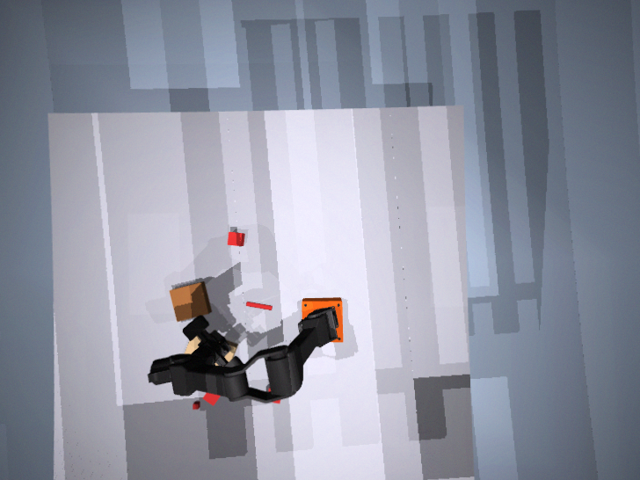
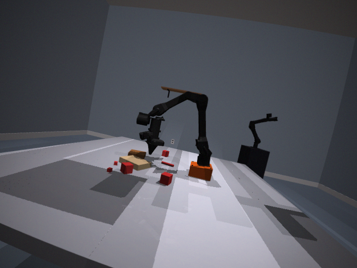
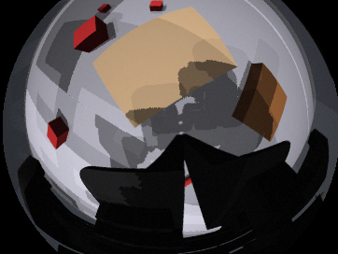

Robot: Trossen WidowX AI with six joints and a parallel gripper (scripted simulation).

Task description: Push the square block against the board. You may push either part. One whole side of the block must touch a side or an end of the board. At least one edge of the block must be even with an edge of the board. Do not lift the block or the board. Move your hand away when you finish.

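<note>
Right now my gripper tip is 13 cm to the left of the brown square block, 9 cm short of it and 5 cm above it. From my gripper tip the other things lie so: tan board: 7 cm ahead, 5 cm to the left, 5 cm below; flat red piece: 11 cm behind, 6 cm to the right, 5 cm below.
</note>
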